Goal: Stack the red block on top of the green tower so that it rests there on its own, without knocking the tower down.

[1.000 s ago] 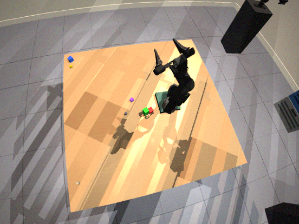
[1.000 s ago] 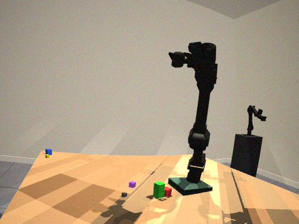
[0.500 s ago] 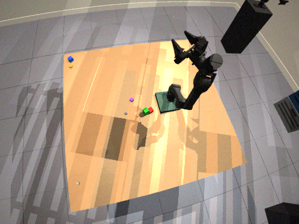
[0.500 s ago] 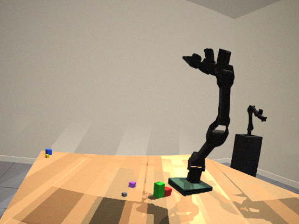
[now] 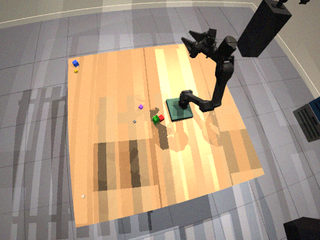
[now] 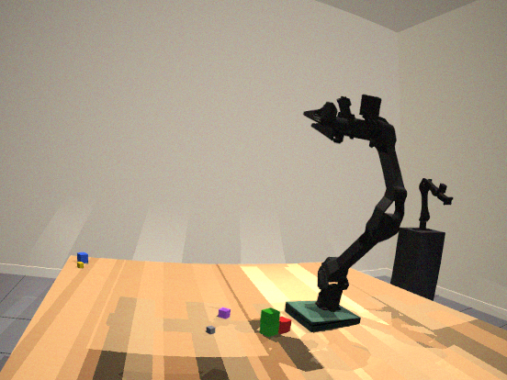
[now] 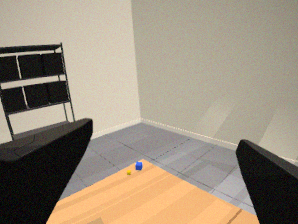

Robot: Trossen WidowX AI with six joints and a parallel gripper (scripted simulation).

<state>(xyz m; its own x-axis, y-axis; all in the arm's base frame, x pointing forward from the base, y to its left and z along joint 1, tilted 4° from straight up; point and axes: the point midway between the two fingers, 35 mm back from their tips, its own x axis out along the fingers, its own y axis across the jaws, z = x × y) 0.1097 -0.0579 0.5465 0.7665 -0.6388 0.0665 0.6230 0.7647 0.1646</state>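
The green block lies 530 mm below my gripper tip, 190 mm to the left of it and 120 mm ahead of it. Round my gripper tip: small grey cube: 570 mm below, 270 mm ahead, 180 mm to the left; purple cube: 570 mm below, 220 mm ahead, 70 mm to the left; red block: 570 mm below, 170 mm to the left, 80 mm ahead.
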